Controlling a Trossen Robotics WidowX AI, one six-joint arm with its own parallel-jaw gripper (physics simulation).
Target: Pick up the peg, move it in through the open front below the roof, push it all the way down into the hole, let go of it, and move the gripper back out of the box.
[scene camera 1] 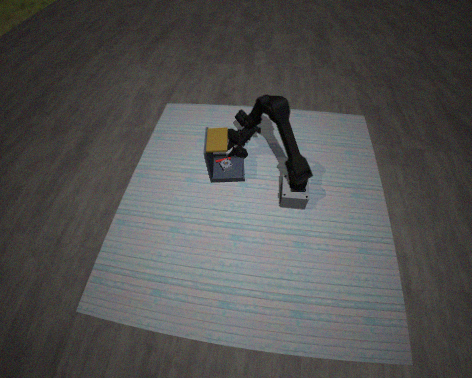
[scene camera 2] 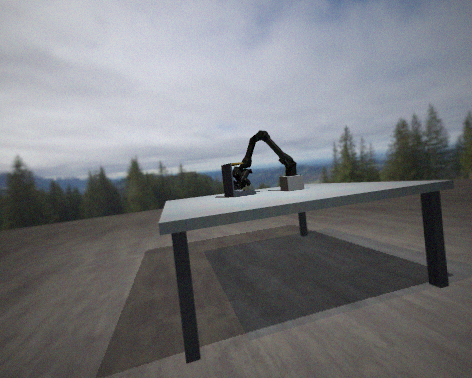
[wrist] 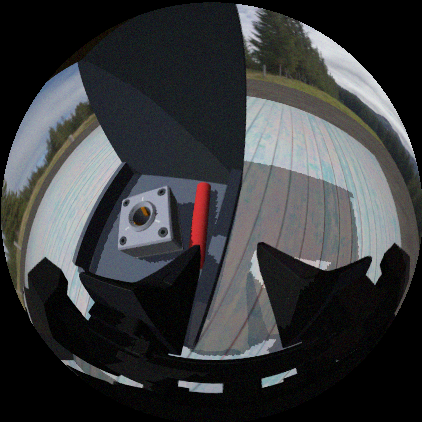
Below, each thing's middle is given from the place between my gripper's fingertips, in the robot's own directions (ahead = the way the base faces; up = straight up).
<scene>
The dark box (scene camera 1: 238,163) lies 1 cm behind my hand, 8 cm to the left of it and 8 cm above it. From my hand the other things lie so: red peg (wrist: 198,230) (2 cm ahead, 3 cm to the left, 1 cm below); then back wall (wrist: 171,99) (7 cm ahead, 9 cm to the left, 9 cm above).
</scene>
